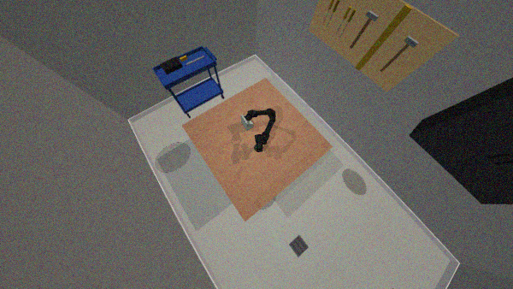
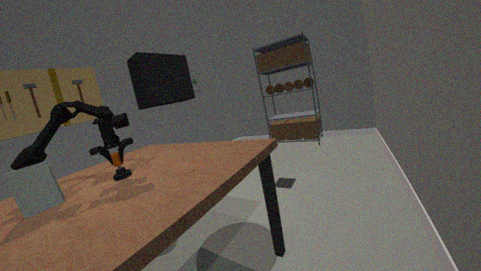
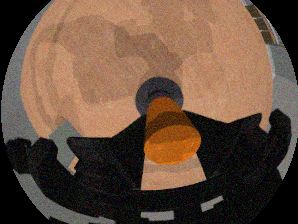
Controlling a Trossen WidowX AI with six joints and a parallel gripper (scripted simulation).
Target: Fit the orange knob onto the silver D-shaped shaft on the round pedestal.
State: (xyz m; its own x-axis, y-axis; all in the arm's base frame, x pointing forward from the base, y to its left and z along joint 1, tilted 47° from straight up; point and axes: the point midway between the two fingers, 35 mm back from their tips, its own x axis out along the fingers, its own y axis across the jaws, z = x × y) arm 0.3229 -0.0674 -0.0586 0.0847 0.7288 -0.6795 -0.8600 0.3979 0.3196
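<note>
Now: gripper tip 40 mm below the orange knob. Also, from my gripper tip: dark round pedestal 40 mm below.
</note>
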